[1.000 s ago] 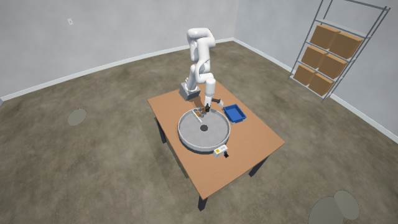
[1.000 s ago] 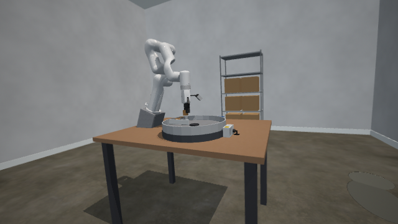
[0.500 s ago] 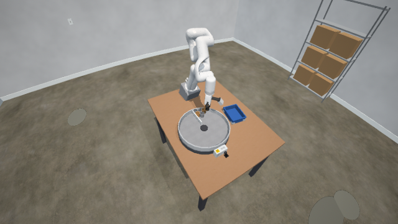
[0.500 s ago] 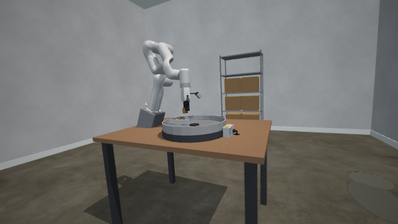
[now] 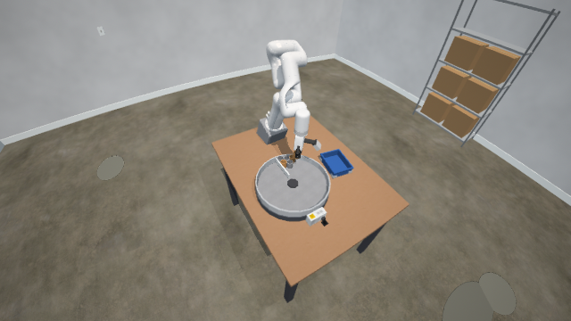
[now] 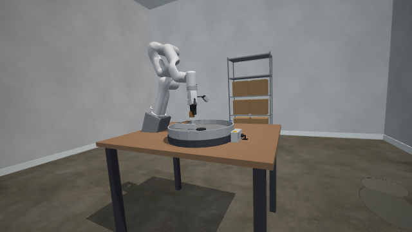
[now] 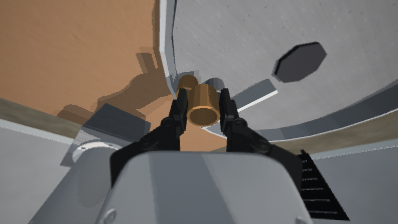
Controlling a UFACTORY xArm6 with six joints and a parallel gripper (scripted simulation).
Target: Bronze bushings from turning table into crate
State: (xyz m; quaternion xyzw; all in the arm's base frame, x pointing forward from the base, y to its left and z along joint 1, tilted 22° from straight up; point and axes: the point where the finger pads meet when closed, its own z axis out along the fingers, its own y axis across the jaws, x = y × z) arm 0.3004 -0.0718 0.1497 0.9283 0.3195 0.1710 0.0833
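Right now the blue crate is 13 cm ahead of my hand, 23 cm to the left of it and 13 cm below it. Round my hand: round grey turning table (9 cm ahead, 12 cm to the right, 11 cm below).
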